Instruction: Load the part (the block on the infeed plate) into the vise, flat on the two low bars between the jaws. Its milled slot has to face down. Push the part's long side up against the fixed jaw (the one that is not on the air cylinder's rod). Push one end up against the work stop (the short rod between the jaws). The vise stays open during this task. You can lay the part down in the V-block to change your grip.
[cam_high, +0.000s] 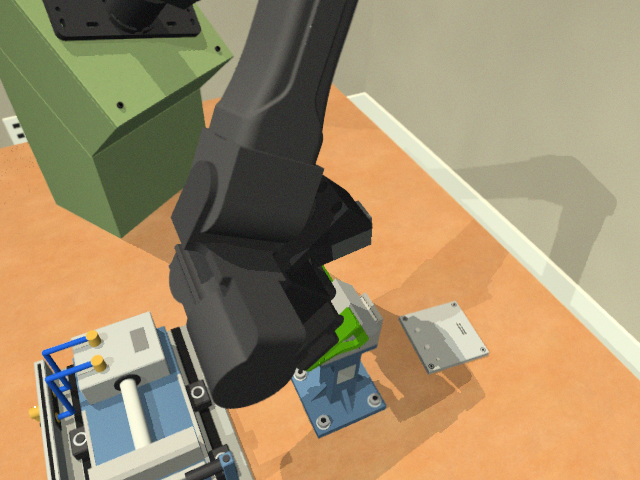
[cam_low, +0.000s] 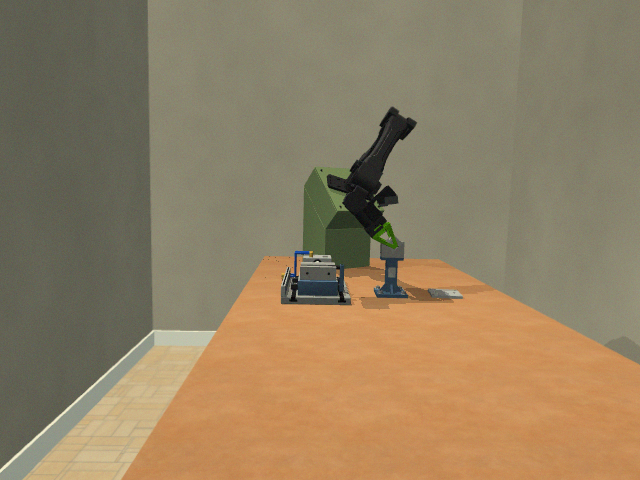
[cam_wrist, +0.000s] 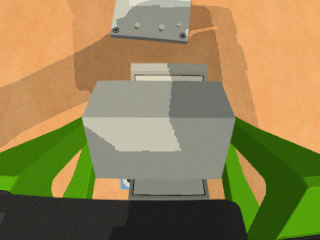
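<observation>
Right now my hand is right at the grey part. From my hand the other things lie so: infeed plate 10 mm ahead, 170 mm to the left, 150 mm below; then work stop 50 mm ahead, 180 mm to the right, 60 mm below; then white cylinder rod 40 mm behind, 220 mm to the right, 70 mm below.
</observation>
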